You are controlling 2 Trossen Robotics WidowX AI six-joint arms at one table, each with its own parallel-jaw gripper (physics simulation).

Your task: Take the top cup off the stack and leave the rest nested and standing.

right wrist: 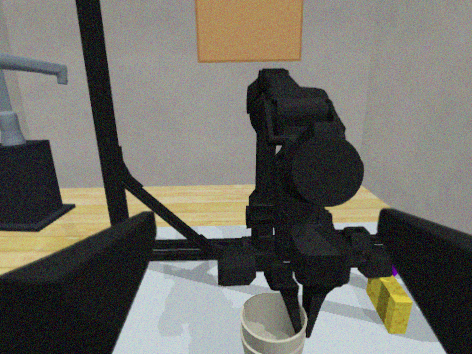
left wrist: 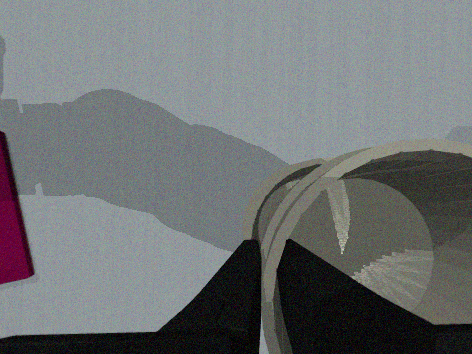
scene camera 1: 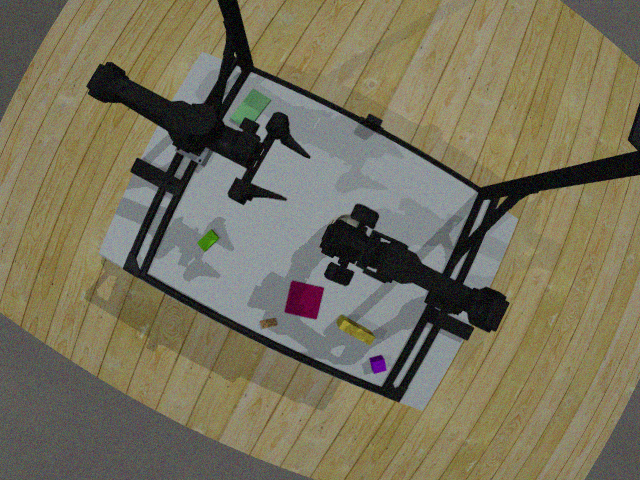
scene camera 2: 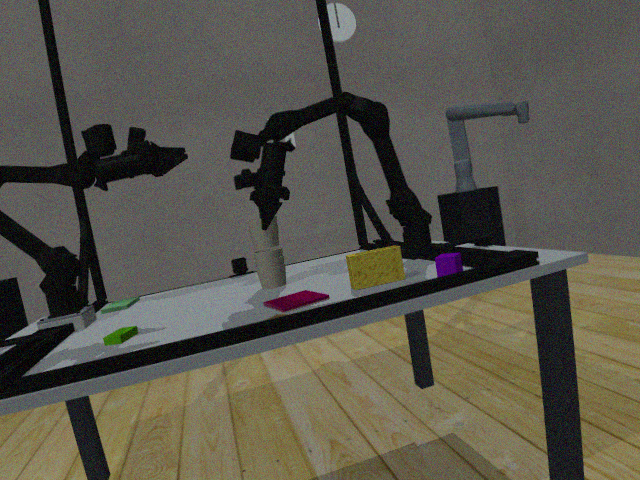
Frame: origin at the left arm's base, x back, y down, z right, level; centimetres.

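Seen in the pictures: left gripper, fingertip midpoint: (right wrist: 302, 336) (left wrist: 266, 253) (scene camera 2: 263, 230); right gripper, fingertip midpoint: (right wrist: 266, 220) (scene camera 1: 298, 178) (scene camera 2: 186, 153); left arm's base at its link origin: (right wrist: 261, 244) (scene camera 2: 419, 246); right arm's base at its link origin: (scene camera 1: 195, 142) (scene camera 2: 66, 313).
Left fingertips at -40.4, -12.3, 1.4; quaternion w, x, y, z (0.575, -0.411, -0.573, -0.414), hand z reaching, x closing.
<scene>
Pixels of each thing's middle, then the offset from my left fingertips to it, as dx, dy, dz.
- top beige cup at the middle of its body: (left wrist: 380, 274) (right wrist: 272, 332) (scene camera 2: 263, 228) (scene camera 1: 345, 228) +0.6, -0.2, +3.3
- magenta slab at the middle of its body: (scene camera 2: 295, 300) (scene camera 1: 304, 300) -0.1, +14.0, -20.2
- yellow block at the middle of its body: (scene camera 2: 375, 267) (right wrist: 386, 296) (scene camera 1: 355, 329) +17.3, +10.9, -22.0
- purple cube at the middle of its body: (scene camera 2: 449, 265) (scene camera 1: 377, 364) +29.5, +12.4, -30.1
- bright green block at the middle of its body: (scene camera 2: 121, 335) (scene camera 1: 208, 240) -33.6, +13.7, -15.7
- pale green slab at the middle of its body: (scene camera 2: 121, 304) (scene camera 1: 250, 109) -39.2, +13.9, +26.1
The top beige cup (scene camera 1: 347, 219) (scene camera 2: 262, 238) (left wrist: 400, 146) (right wrist: 265, 312) is upright, its wall pinched by my left gripper (scene camera 2: 265, 227) (left wrist: 266, 253) (right wrist: 302, 336). It stands well up out of the stack. The remaining beige stack (scene camera 2: 271, 268) (left wrist: 256, 202) stands upright on the table directly below it; in scene camera 2 the held cup's lower end meets the stack's rim, and I cannot tell whether it is clear of it. In scene camera 1 the left arm hides most of the cups. My right gripper (scene camera 1: 297, 177) (scene camera 2: 185, 153) is wide open and empty, raised above the table, left of the cups.
A magenta slab (scene camera 1: 305, 299) (scene camera 2: 297, 300) (left wrist: 12, 240) lies near the stack. A yellow block (scene camera 1: 355, 329) (scene camera 2: 375, 267) (right wrist: 397, 312) and purple cube (scene camera 1: 377, 364) (scene camera 2: 448, 264) are farther right. A bright green block (scene camera 1: 208, 240) (scene camera 2: 120, 335) and pale green slab (scene camera 1: 250, 106) (scene camera 2: 120, 305) lie left.
</scene>
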